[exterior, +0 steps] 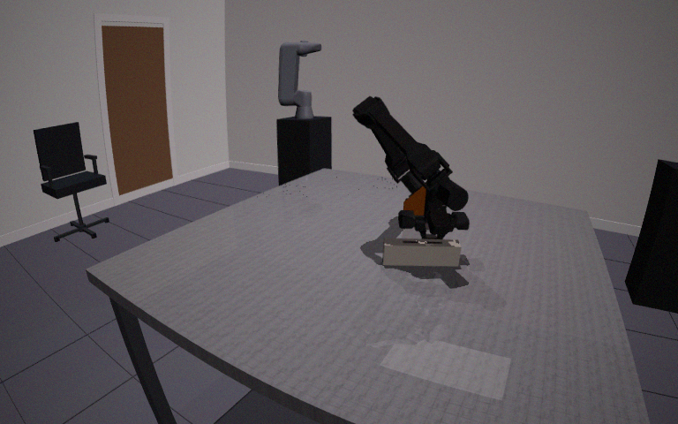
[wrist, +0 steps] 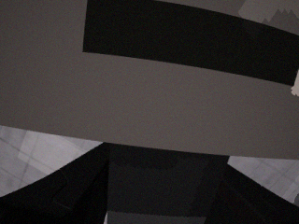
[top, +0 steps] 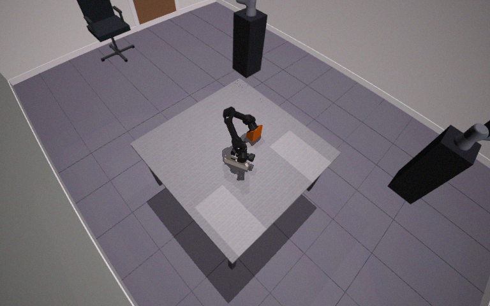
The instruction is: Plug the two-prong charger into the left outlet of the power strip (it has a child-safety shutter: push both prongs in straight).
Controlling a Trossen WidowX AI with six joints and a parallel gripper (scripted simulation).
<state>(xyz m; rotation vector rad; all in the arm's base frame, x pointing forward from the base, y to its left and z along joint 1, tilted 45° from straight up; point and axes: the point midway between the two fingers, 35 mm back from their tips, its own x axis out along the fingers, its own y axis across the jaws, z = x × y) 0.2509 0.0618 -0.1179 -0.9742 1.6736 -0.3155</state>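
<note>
My gripper tip is 2 cm short of the black two-prong charger, 1 cm to the right of it and 1 cm below it.
</note>
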